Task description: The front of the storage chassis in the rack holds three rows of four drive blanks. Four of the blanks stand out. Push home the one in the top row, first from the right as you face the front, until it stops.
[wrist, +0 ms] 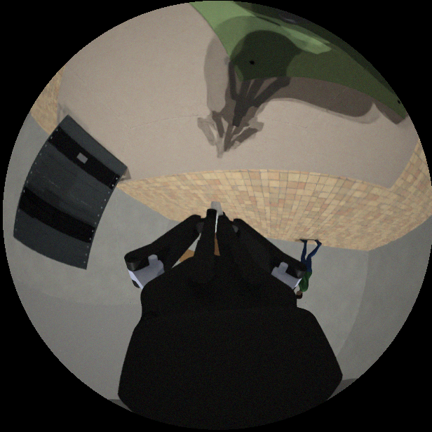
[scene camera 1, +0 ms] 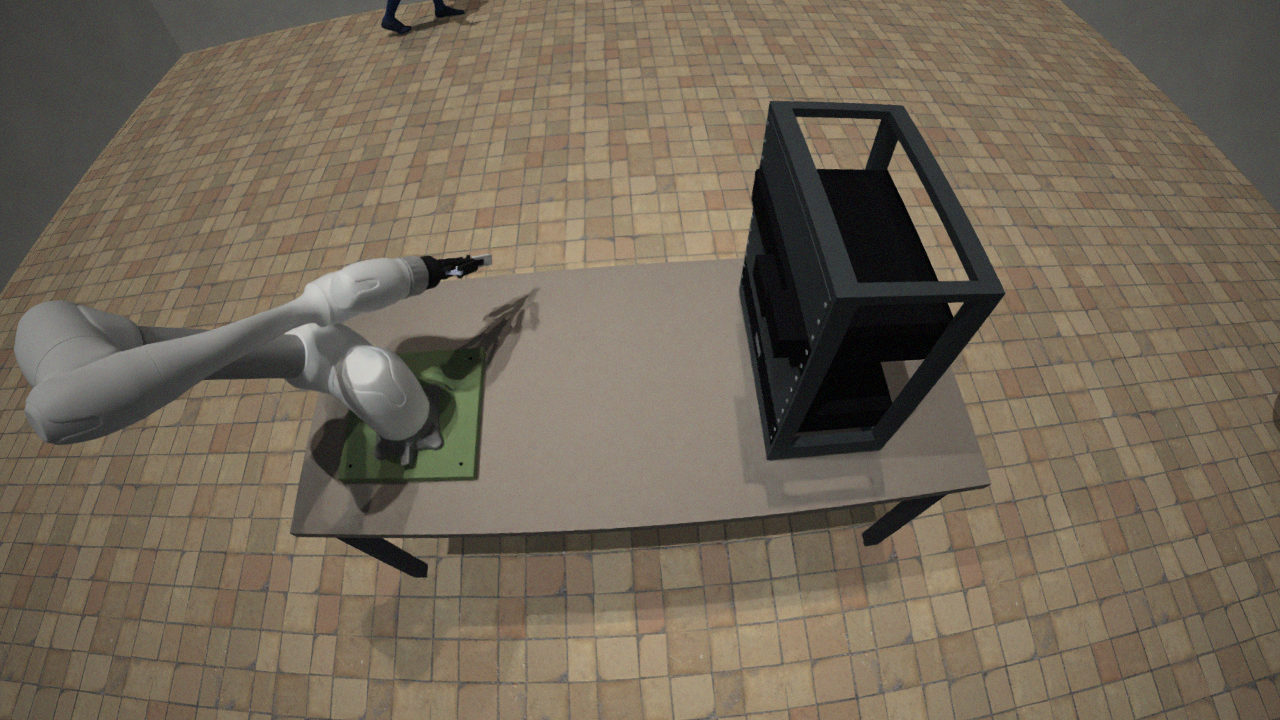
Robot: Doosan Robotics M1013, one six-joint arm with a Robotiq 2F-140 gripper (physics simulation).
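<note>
Scene camera 1 gives me a dark rack [scene camera 1: 836,280] and my gripper [scene camera 1: 489,259]. On the wrist view you'd get my gripper [wrist: 214,208] again, and the rack [wrist: 52,222] as well.
</note>
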